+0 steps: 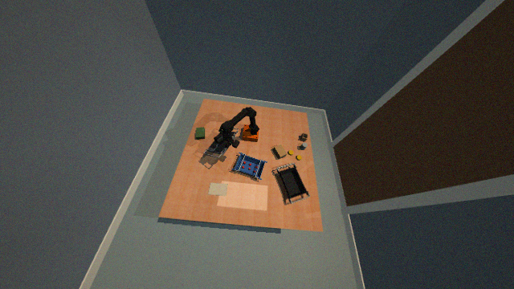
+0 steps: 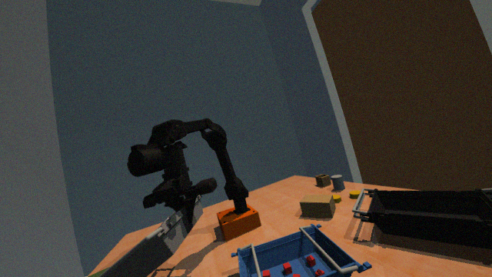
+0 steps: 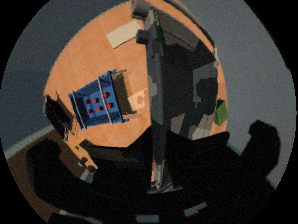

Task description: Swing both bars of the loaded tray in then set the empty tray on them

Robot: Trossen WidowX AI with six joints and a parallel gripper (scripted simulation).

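My gripper tip is now 3 cm past the grey tray and 6 cm to the left of it. Also, from my gripper tip: green block 23 cm behind, 31 cm to the right, 16 cm below; pale pad 33 cm ahead, 8 cm to the right, 18 cm below; grey cylinder 9 cm behind, 76 cm to the left, 15 cm below.
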